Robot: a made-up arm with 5 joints.
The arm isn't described. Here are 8 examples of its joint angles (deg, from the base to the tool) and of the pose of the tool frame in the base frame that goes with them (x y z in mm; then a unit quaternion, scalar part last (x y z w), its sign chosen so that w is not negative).
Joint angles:
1: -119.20 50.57 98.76 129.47 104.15
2: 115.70 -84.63 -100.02 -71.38 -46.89
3: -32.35 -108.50 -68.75 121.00 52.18
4: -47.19 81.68 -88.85 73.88 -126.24
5: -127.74 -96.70 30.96 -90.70 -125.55
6: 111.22 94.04 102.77 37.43 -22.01
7: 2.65 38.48 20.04 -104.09 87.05
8: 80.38 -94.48 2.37 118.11 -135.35
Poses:
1: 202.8 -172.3 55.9 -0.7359 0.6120 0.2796 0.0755
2: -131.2 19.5 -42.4 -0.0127 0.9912 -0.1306 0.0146
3: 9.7 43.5 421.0 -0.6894 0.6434 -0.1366 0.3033
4: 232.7 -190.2 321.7 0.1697 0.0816 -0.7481 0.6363
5: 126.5 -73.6 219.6 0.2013 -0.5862 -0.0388 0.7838
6: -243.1 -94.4 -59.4 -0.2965 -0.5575 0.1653 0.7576
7: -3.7 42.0 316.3 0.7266 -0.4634 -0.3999 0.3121
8: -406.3 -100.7 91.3 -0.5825 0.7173 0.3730 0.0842
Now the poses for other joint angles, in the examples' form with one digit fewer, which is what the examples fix.
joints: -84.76 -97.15 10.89 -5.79 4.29
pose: 91 -142 352 0.478 0.426 0.195 0.743
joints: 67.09 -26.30 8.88 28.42 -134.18
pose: -329 -108 93 -0.584 -0.065 0.800 0.124
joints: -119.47 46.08 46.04 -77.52 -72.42
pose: 124 1 53 -0.149 0.328 -0.020 0.933
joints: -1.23 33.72 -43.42 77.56 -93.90
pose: 60 85 472 0.418 0.309 -0.059 0.852
